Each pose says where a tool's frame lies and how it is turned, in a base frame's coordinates. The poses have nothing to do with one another.
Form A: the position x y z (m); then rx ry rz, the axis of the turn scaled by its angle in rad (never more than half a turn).
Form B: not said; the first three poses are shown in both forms.
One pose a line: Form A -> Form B
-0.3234 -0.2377 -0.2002 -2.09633 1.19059 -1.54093 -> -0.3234 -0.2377 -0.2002 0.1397 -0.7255 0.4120 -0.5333
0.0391 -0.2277 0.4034 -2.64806 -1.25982 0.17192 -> 0.0391 -0.2277 0.4034 0.1019 -0.8968 -0.4266 0.0582
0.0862 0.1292 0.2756 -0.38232 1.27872 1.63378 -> 0.0862 0.1292 0.2756 0.4934 -0.1576 0.5272 0.6736
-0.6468 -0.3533 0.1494 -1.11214 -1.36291 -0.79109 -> -0.6468 -0.3533 0.1494 0.5699 -0.4738 -0.5806 -0.3370
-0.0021 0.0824 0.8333 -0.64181 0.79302 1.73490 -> -0.0021 0.0824 0.8333 0.5350 -0.2694 0.3329 0.7283
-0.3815 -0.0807 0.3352 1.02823 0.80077 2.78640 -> -0.3815 -0.0807 0.3352 0.0327 0.3341 0.2602 0.9053
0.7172 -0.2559 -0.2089 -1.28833 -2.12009 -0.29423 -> 0.7172 -0.2559 -0.2089 0.3162 -0.4892 -0.8051 -0.1117
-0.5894 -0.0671 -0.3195 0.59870 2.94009 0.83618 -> -0.5894 -0.0671 -0.3195 0.0134 0.1922 0.9438 0.2684
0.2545 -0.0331 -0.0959 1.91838 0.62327 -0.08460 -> 0.2545 -0.0331 -0.0959 0.5323 0.8044 0.2613 -0.0355
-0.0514 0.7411 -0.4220 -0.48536 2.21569 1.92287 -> -0.0514 0.7411 -0.4220 0.0839 -0.1626 0.7425 0.6444
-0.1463 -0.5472 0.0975 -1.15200 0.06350 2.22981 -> -0.1463 -0.5472 0.0975 0.3103 -0.4362 0.0240 0.8443
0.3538 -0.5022 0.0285 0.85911 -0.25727 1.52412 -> 0.3538 -0.5022 0.0285 0.6339 0.3757 -0.1125 0.6666
